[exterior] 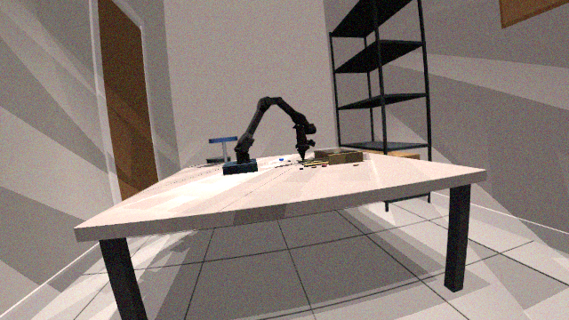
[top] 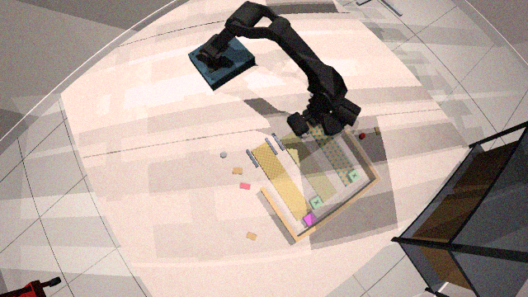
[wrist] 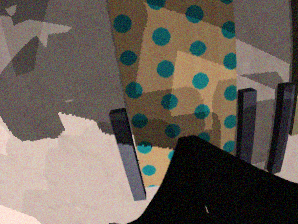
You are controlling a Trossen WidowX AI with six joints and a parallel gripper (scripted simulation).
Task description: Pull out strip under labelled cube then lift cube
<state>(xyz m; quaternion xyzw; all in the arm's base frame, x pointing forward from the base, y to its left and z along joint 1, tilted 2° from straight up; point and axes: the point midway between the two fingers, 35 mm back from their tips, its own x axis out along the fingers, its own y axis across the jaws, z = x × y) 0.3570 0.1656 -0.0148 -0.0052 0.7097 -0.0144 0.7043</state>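
Right now my gripper tip is 100 mm short of the dotted strip. From my gripper tip the other things lie so: blue ball (160 mm to the left, 130 mm behind); red peg (130 mm ahead, 120 mm to the left); tan chip (180 mm to the left, 150 mm ahead).
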